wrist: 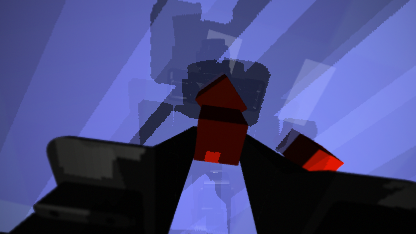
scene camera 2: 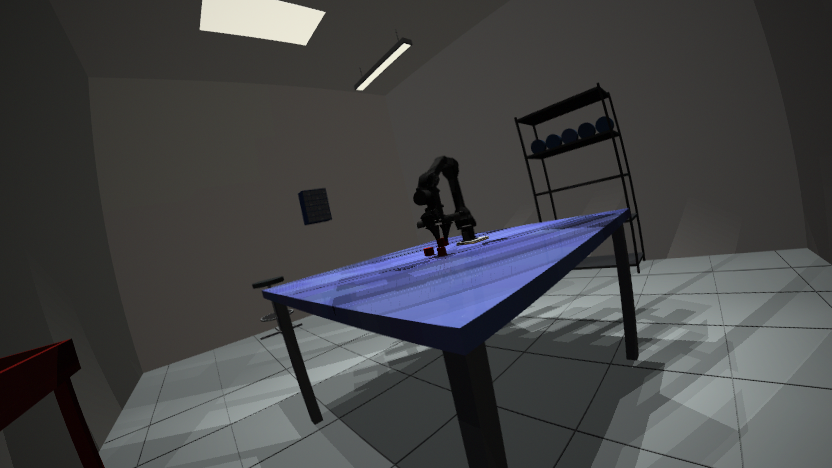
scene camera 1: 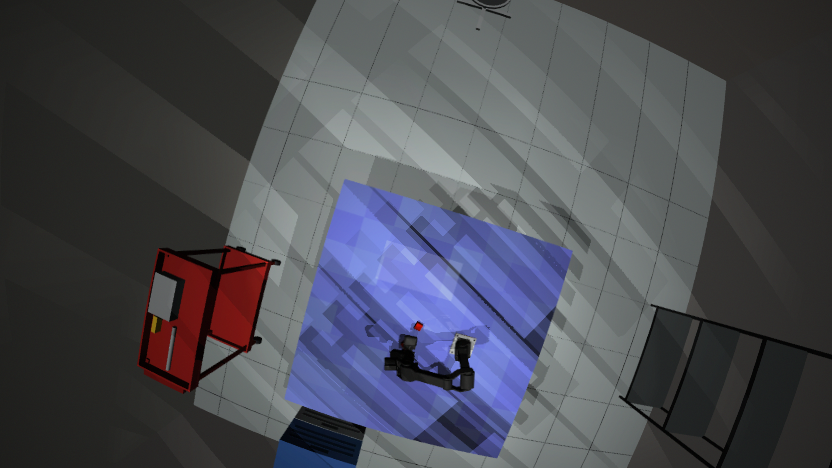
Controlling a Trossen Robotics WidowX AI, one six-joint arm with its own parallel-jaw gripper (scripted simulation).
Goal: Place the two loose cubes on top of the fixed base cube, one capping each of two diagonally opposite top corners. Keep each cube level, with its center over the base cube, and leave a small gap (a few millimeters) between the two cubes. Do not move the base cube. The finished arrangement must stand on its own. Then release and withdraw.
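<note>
Gripper [scene camera 2: 442, 241] [wrist: 218, 135] carrying a red cube [wrist: 221, 132]. Also present: a further red cube [wrist: 221, 93].
</note>
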